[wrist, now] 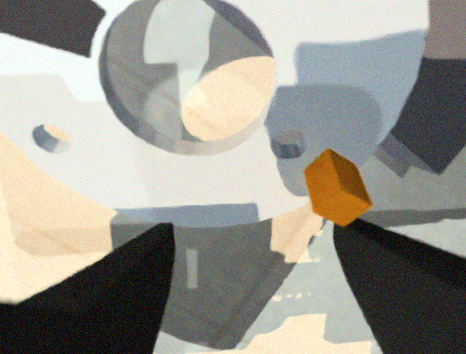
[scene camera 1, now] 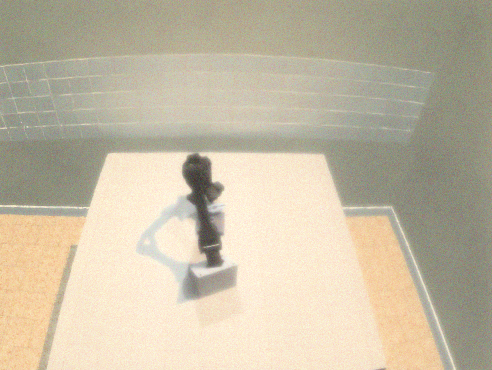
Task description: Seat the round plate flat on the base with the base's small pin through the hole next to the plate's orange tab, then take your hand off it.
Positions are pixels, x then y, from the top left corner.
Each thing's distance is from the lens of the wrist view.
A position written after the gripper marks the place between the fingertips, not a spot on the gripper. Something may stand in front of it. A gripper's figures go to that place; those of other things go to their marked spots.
gripper [wrist: 253, 231]: 11 cm
round white plate [wrist: 342, 80]: 8 cm
grey base [wrist: 421, 137]: 11 cm
